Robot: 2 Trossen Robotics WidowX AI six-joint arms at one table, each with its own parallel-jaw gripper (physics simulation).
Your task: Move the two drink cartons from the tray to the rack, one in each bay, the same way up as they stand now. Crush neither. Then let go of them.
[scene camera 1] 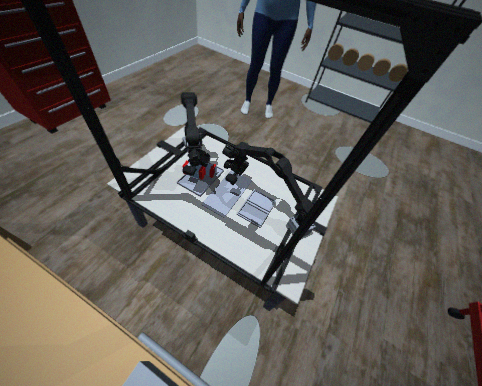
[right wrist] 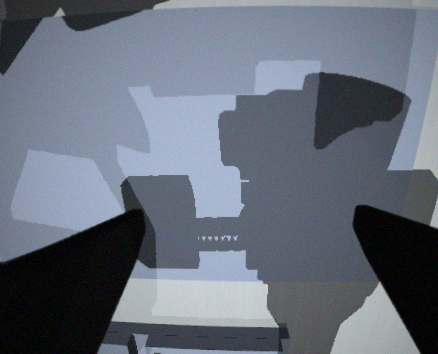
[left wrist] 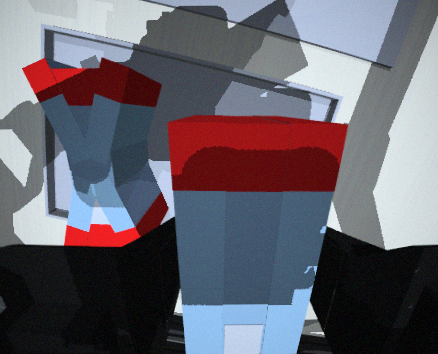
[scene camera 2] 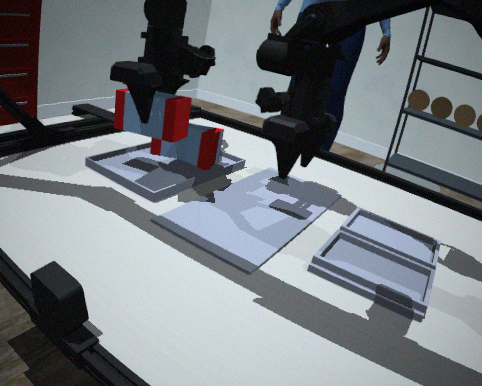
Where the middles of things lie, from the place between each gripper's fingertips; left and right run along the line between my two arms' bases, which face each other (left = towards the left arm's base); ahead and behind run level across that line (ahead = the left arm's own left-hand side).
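Labels:
I see the flat grey mat (scene camera 2: 244, 224) 90 mm below my left hand, 90 mm ahead of it and 190 mm to the right of it. The grey tray (scene camera 2: 154, 177) is 90 mm below my left hand as well, 50 mm ahead of it and 10 mm to the left of it.
The flat grey mat is 40 mm below my right hand, 70 mm behind it and 10 mm to the right of it, while the grey tray is 40 mm below my right hand, 190 mm to the left of it and 120 mm behind it.

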